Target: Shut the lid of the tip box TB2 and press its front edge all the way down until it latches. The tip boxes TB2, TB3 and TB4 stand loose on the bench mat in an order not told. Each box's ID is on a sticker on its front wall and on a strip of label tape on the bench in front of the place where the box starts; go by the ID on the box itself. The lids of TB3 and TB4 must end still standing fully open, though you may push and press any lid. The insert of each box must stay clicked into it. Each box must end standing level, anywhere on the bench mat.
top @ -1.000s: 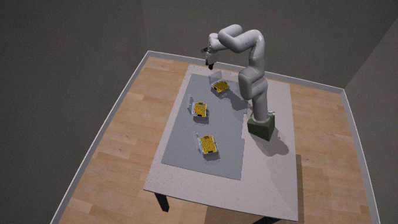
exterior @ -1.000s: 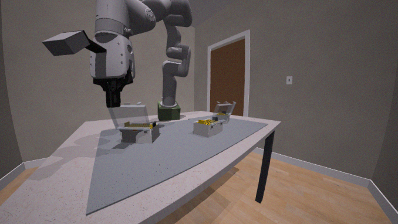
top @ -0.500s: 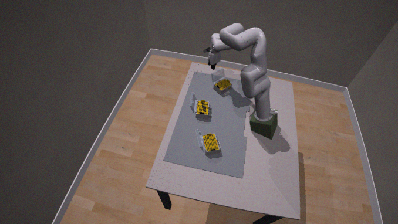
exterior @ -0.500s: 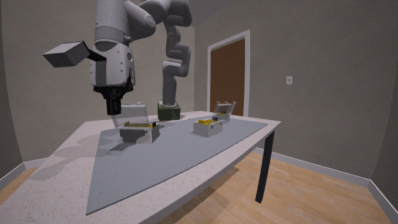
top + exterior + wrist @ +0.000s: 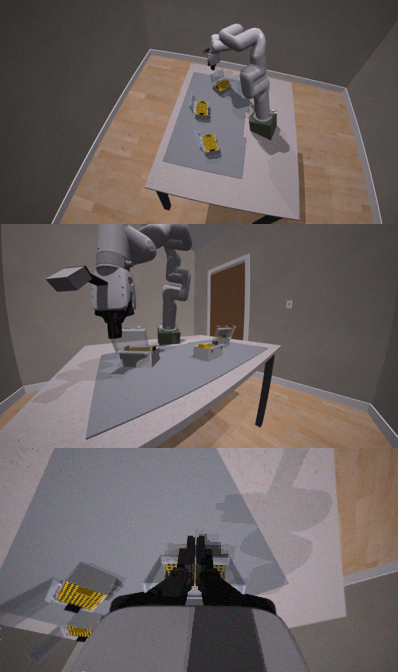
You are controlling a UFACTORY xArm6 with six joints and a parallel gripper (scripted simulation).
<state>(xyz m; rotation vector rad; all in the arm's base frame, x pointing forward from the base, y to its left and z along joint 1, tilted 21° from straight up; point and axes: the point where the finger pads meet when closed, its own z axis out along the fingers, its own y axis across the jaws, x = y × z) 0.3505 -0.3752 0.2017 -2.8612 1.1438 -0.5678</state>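
Right now my hand is 50 mm to the right of the lid, 50 mm past it and 40 mm above it. The rest, counted from my hand: tip box (80 mm to the left, 80 mm behind, 70 mm below); bench tape (140 mm below, 130 mm to the left, 130 mm behind).
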